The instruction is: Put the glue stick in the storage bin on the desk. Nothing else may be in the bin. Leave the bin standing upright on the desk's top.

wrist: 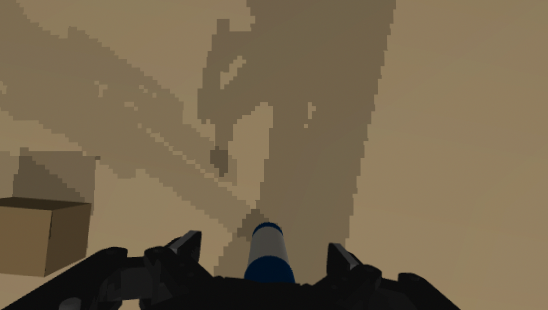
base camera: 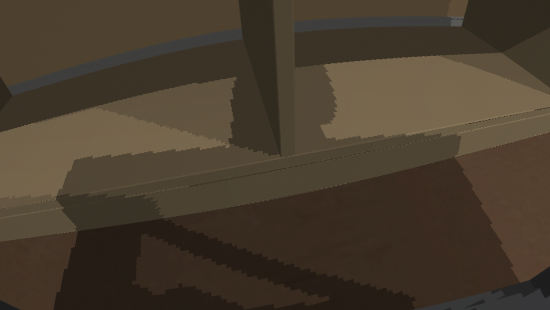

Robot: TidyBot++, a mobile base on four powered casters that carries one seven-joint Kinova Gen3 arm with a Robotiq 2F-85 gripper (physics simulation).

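Frame: origin at the arm's base, x ahead, y left, z up, level; metres.
Seen in the pictures: gripper, fingertip midpoint: (wrist: 264,251).
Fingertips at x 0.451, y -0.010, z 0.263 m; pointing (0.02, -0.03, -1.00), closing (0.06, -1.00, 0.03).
Note:
Offsets run from my fingertips to a thing's middle. "spot": to the spot under its first point. Level surfaces: height alone.
The glue stick {dx -0.007, dy -0.004, dz +0.005 m} (wrist: 269,246), a white cylinder with blue ends, stands upright on the desk top {dz -0.050 m} (wrist: 465,150) at the lower middle of the wrist view. My gripper (wrist: 264,251) is open, with one black finger to the left of the glue stick and one to the right, in that view. There is a gap on both sides, and nothing is gripped. The glue stick's near end is partly hidden by the gripper's body. I cannot tell exactly how high the fingertips are relative to it. The storage bin does not show in either view.
A brown box-shaped block {dx -0.024, dy +0.186, dz -0.030 m} (wrist: 26,242) stands on the desk top to the left of the gripper, close to the left finger's linkage in the wrist view. In the base camera view, an upright wooden panel {spot: dx -0.094, dy -0.013, dz -0.469 m} (base camera: 284,75) rises from a low wooden board (base camera: 310,182) above the reddish-brown floor {dz -0.660 m} (base camera: 510,200).

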